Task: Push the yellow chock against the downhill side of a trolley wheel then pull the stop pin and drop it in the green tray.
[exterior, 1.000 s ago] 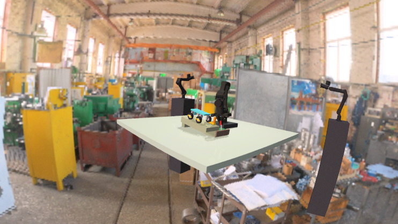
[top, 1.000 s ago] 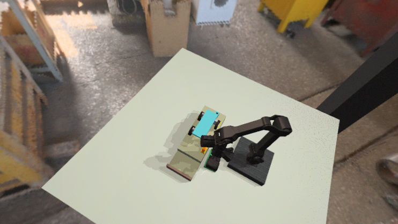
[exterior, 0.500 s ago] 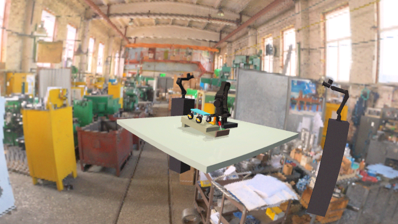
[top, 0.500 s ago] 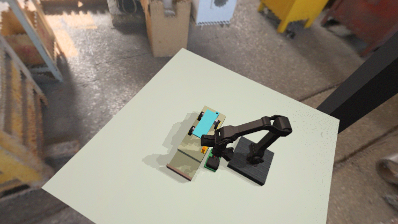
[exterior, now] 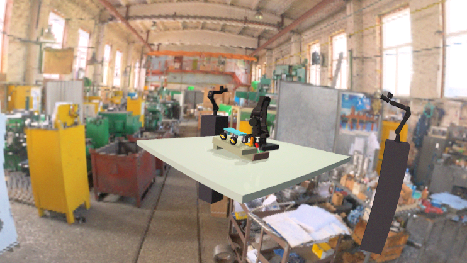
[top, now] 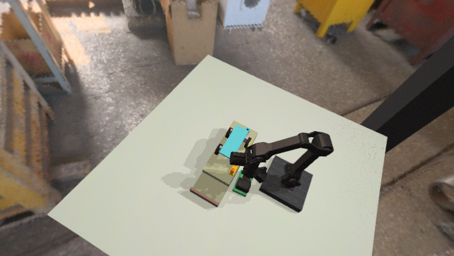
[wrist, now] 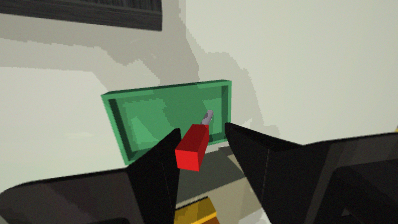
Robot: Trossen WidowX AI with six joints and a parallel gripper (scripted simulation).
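Right now my gripper tip is right at the stop pin. The rest, counted from my gripper tip: ramp (110 mm ahead, 140 mm to the right); yellow chock (70 mm ahead, 40 mm to the right, 40 mm above); green tray (20 mm to the right, 50 mm below).
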